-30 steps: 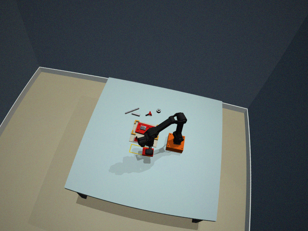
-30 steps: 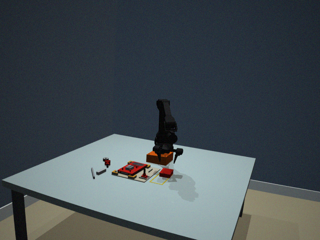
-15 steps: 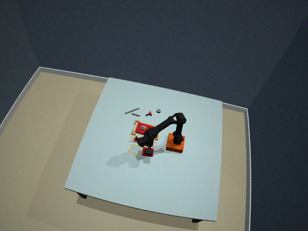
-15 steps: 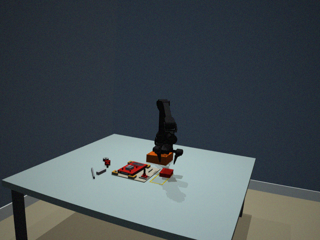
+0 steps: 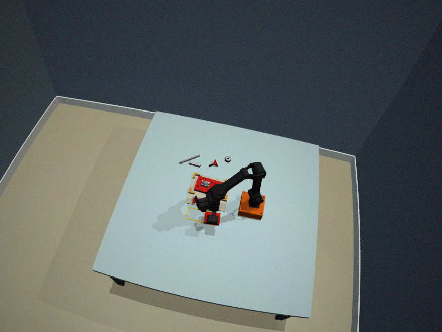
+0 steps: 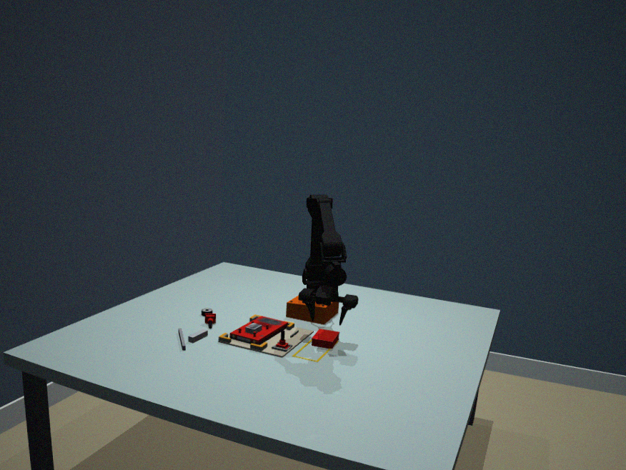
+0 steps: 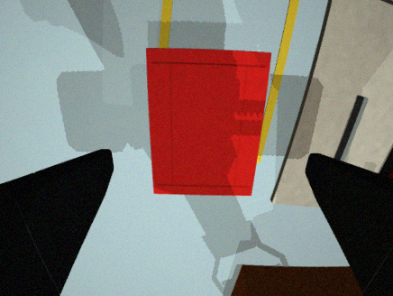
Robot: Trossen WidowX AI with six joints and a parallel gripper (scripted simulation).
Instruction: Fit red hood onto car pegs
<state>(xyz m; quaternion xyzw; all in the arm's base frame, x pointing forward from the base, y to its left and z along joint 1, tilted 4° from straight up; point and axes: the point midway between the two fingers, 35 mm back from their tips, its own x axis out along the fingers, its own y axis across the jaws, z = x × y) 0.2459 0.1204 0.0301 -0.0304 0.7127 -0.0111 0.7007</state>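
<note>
My gripper tip is now 5 cm above the red hood. Also, from my gripper tip: grey engine block 7 cm ahead, 22 cm to the right, 4 cm below; then thin rod 21 cm ahead, 42 cm to the right, 6 cm below; then beige jig plate 5 cm ahead, 20 cm to the right, 6 cm below.
</note>
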